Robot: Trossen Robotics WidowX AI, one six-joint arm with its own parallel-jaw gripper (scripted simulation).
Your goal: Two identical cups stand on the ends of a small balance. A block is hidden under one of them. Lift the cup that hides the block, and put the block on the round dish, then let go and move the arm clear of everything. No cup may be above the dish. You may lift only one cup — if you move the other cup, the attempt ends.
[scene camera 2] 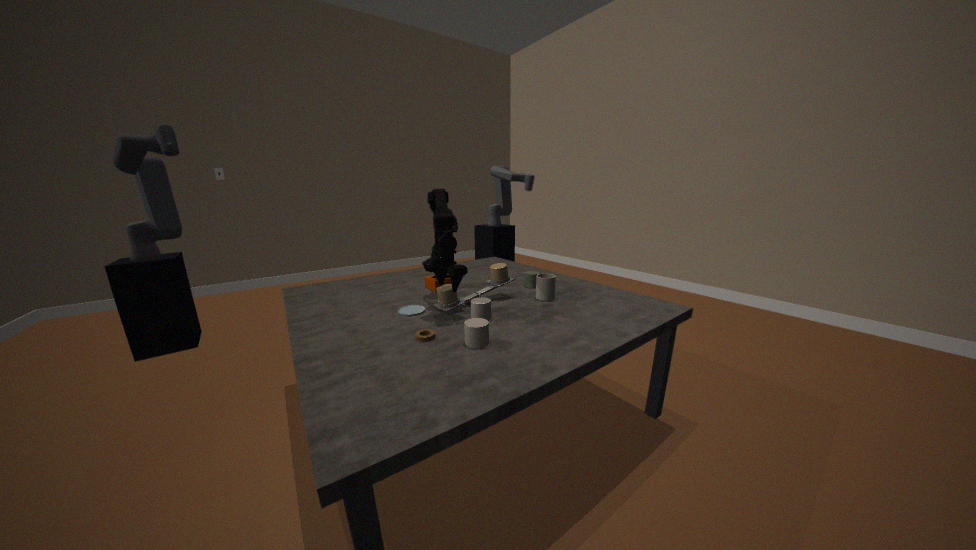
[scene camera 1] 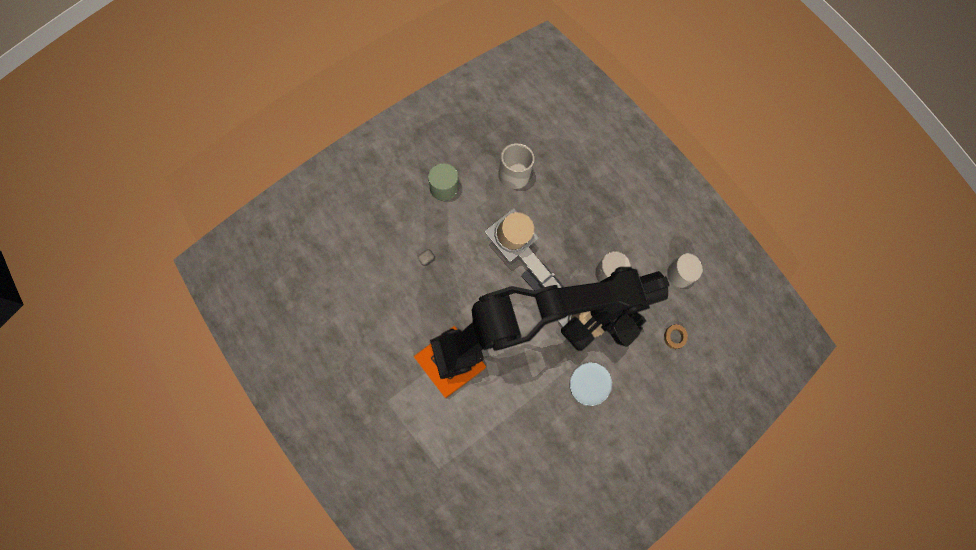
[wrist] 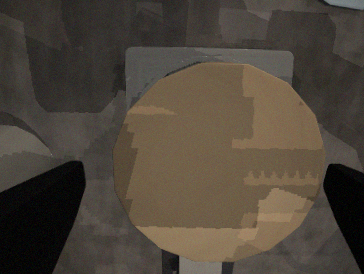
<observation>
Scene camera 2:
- my gripper: 447, 289
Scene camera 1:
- my gripper: 592, 318
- grey cup: 517, 160
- small balance: 527, 256
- pale blue round dish: 590, 384
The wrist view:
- my gripper: 206, 174
</observation>
